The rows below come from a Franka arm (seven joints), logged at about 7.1 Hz.
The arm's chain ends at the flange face. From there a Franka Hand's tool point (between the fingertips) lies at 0.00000 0.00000 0.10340 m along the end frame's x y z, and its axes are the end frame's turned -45 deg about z.
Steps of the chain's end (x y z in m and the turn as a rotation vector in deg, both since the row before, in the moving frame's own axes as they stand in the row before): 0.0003 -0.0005 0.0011 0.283 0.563 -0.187; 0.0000 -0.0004 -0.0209 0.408 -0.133 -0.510; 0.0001 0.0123 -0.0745 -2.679 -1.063 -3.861; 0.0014 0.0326 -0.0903 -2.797 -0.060 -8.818; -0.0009 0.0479 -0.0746 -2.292 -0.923 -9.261
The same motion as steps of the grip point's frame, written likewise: 0.0016 0.0002 0.0011 -0.198 0.598 -0.187; 0.0006 -0.0010 -0.0209 0.383 0.194 -0.510; -0.0133 0.0110 -0.0746 -1.143 -2.646 -3.861; -0.0254 0.0278 -0.0904 -1.935 -2.020 -8.818; -0.0384 0.0353 -0.0747 -0.968 -2.273 -9.261
